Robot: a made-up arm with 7 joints. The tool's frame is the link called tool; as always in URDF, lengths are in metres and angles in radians. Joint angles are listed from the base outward.
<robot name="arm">
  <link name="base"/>
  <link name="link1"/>
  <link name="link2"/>
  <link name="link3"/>
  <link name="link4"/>
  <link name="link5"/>
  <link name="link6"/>
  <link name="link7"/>
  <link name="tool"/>
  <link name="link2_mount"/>
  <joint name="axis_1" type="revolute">
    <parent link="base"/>
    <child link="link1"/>
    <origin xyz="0 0 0.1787" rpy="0 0 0"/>
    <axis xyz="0 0 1"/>
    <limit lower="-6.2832" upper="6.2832"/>
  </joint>
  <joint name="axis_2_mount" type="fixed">
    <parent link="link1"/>
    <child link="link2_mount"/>
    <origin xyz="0 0 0" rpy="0 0 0"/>
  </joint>
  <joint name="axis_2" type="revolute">
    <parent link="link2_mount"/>
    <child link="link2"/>
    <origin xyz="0 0 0" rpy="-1.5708 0 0"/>
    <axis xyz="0 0 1"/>
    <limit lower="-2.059" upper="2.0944"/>
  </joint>
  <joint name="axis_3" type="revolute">
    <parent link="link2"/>
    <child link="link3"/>
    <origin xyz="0 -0.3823 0" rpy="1.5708 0 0"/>
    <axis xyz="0 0 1"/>
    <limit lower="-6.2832" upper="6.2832"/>
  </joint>
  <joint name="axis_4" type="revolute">
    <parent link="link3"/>
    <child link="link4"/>
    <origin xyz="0.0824 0 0" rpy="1.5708 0 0"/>
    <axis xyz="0 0 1"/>
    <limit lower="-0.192" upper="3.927"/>
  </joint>
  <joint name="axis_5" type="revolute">
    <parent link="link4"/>
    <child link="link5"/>
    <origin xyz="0.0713 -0.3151 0" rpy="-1.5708 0 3.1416"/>
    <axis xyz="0 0 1"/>
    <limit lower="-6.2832" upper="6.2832"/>
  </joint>
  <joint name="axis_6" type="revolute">
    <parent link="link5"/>
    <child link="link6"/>
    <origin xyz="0 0 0" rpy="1.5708 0 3.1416"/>
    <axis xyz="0 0 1"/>
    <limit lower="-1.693" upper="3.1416"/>
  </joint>
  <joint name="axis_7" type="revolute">
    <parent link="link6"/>
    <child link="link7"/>
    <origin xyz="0.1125 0.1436 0" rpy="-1.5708 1.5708 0"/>
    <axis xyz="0 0 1"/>
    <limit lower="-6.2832" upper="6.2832"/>
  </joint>
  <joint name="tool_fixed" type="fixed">
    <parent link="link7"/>
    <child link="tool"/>
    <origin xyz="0 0 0" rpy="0 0 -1.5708"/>
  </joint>
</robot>
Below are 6 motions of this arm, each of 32 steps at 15 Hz.
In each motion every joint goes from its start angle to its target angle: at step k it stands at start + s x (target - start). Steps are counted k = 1, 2, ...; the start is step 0. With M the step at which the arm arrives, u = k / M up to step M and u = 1 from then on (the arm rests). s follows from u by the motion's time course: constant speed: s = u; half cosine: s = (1 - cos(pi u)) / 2; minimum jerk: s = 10 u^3 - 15 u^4 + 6 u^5.
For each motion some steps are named. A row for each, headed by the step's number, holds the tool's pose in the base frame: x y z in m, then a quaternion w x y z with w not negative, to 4 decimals.
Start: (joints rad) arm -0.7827 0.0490 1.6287 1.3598 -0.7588 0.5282 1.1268
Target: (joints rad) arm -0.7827 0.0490 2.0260 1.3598 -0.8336 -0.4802 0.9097
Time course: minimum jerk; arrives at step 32
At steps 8, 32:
8: 0.3595 0.4596 0.5621 0.2099 -0.8529 -0.1322 -0.4594
32: 0.0621 0.4986 0.6738 0.5747 -0.4843 -0.4348 -0.4961

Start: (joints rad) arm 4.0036 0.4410 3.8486 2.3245 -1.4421 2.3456 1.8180
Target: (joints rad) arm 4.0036 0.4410 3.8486 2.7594 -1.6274 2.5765 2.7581
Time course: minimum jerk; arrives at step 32
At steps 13, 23, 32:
13: -0.0156 -0.0156 0.8749 0.3257 -0.4628 0.7370 -0.3695
23: -0.0195 -0.1016 0.8548 0.3942 -0.2002 0.8812 -0.1674
32: -0.0201 -0.1221 0.8456 0.3962 -0.1258 0.9027 -0.1106

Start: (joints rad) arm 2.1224 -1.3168 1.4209 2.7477 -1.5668 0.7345 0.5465
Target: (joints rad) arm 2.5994 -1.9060 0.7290 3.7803 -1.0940 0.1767 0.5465
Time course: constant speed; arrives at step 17
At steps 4, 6, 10, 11, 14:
4: 0.4737 -0.7430 0.2961 0.8751 0.2282 0.3263 -0.2751
6: 0.5585 -0.6807 0.2066 0.8564 0.2329 0.4145 -0.2015
10: 0.6592 -0.5127 0.0080 0.7690 0.2345 0.5916 -0.0599
11: 0.6671 -0.4646 -0.0425 0.7366 0.2327 0.6345 -0.0271
14: 0.6460 -0.3164 -0.1857 0.6147 0.2208 0.7548 0.0608

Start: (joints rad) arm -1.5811 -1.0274 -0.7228 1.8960 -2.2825 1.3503 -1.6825
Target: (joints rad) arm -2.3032 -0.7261 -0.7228 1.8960 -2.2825 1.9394 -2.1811
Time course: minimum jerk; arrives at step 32
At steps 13, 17, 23, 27, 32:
13: -0.2647 0.4640 0.7902 0.2393 -0.4208 0.6248 0.6126
17: -0.1889 0.4752 0.7991 0.3528 -0.3948 0.6566 0.5372
23: -0.0933 0.4684 0.8081 0.4735 -0.3521 0.6956 0.4099
27: -0.0612 0.4604 0.8105 0.5079 -0.3344 0.7087 0.3576
32: -0.0527 0.4578 0.8111 0.5164 -0.3294 0.7122 0.3429

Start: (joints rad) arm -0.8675 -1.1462 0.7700 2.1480 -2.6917 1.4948 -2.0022
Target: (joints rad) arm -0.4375 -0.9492 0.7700 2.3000 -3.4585 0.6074 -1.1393
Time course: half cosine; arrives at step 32
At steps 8, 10, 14, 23, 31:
8: -0.2485 0.5741 0.7779 0.6156 0.2518 -0.5065 -0.5487
10: -0.2550 0.5687 0.7852 0.6276 0.2153 -0.5142 -0.5435
14: -0.2676 0.5511 0.8027 0.6539 0.1306 -0.5213 -0.5326
23: -0.2813 0.4854 0.8446 0.7107 -0.0401 -0.4789 -0.5137
31: -0.2813 0.4464 0.8631 0.7370 -0.0984 -0.4368 -0.5063

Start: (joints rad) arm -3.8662 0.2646 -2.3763 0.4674 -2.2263 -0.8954 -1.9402
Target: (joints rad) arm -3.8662 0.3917 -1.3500 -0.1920 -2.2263 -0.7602 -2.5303
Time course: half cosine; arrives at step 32
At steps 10, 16, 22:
10: 0.0903 0.1892 0.2278 0.0540 -0.6873 0.6955 0.2022
16: -0.0083 0.1760 0.1903 0.0662 0.7913 -0.5715 -0.2070
22: -0.0940 0.1220 0.1728 0.1935 0.8577 -0.4295 -0.2062

